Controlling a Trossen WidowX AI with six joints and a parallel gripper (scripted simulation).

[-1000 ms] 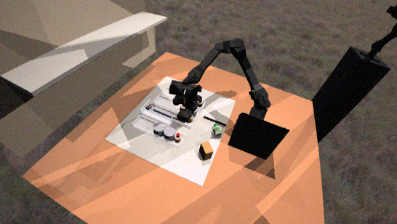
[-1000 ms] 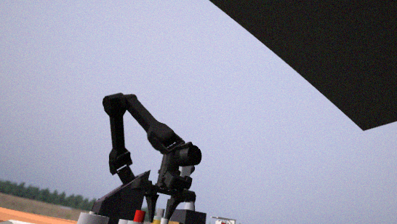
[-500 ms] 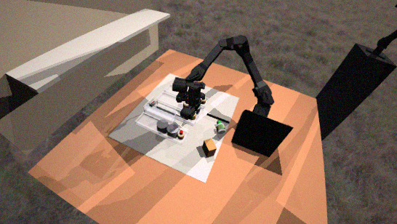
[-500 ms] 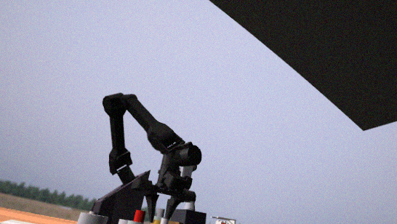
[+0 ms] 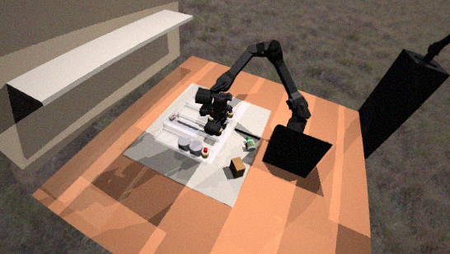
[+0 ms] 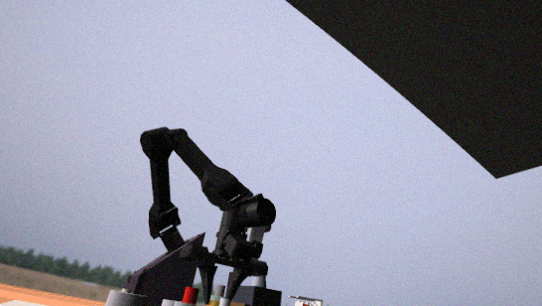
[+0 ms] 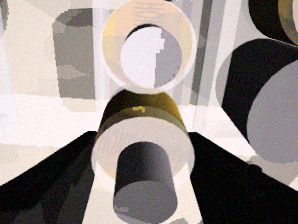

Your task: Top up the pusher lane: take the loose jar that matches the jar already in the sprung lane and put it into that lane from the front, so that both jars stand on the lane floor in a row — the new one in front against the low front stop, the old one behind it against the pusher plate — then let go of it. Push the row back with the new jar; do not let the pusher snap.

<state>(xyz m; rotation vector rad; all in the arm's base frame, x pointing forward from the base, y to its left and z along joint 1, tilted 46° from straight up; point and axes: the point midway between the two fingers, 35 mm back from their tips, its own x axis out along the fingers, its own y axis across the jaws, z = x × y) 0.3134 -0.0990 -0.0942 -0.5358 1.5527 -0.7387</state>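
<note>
My gripper tip is now 150 mm short of the white lane rack, 10 mm to the right of it and 40 mm above it. Also, from my gripper tip: brown box 140 mm behind, 150 mm to the left, 20 mm below; long pale shelf 500 mm ahead, 70 mm to the right, 310 mm above; black rod 140 mm behind, 80 mm to the right, 50 mm below.
</note>
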